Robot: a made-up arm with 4 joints.
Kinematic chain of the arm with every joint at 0, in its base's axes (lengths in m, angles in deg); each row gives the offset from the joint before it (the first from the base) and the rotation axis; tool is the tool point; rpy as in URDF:
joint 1: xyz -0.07 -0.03 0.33 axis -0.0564 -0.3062 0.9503
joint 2: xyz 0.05 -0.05 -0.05 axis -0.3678 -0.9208 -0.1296
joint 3: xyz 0.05 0.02 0 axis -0.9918 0.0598 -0.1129
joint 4: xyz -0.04 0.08 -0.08 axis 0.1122 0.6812 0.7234
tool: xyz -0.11 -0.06 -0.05 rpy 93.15 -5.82 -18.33
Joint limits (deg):
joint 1: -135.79..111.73
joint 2: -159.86..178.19
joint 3: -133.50..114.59
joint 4: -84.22..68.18
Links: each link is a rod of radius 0.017 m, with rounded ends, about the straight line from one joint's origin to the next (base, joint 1, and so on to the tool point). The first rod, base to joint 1, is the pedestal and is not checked.
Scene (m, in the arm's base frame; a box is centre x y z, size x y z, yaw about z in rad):
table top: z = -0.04
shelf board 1: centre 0.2 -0.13 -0 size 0.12 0.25 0.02 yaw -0.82
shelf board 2: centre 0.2 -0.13 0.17 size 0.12 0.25 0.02 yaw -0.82
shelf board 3: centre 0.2 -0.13 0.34 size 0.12 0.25 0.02 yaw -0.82
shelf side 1: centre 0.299 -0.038 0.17 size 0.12 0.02 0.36 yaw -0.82
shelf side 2: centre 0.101 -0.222 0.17 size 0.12 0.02 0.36 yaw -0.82
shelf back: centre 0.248 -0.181 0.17 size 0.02 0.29 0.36 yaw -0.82
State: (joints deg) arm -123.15 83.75 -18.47 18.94
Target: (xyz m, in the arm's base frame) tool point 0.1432 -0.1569 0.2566
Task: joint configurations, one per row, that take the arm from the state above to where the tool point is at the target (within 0.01 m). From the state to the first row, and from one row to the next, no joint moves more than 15 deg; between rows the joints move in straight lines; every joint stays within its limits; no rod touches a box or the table.
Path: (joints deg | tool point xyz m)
1: -109.45 88.08 -27.31 24.56 | -0.2180 -0.0787 0.1703
2: -95.75 92.41 -36.14 30.18 | -0.1842 -0.1206 0.1693
3: -82.05 96.74 -44.98 35.79 | -0.1403 -0.1516 0.1730
4: -68.35 101.06 -53.82 41.41 | -0.0899 -0.1687 0.1818
5: -54.65 105.39 -62.65 47.03 | -0.0376 -0.1702 0.1956
6: -40.96 109.72 -71.49 52.65 | 0.0111 -0.1557 0.2136
7: -27.26 114.05 -80.33 58.27 | 0.0509 -0.1265 0.2346
8: -13.56 118.38 -89.16 63.89 | 0.0771 -0.0861 0.2566
9: -14.33 121.24 -79.46 50.28 | 0.0803 -0.1045 0.2440
10: -15.10 124.10 -69.76 36.68 | 0.0865 -0.1181 0.2331
11: -15.87 126.95 -60.07 23.08 | 0.0971 -0.1283 0.2266
12: -16.65 129.81 -50.37 9.48 | 0.1117 -0.1371 0.2270
13: -17.42 132.67 -40.67 -4.12 | 0.1283 -0.1462 0.2367
14: -18.19 135.53 -30.97 -17.72 | 0.1432 -0.1569 0.2566

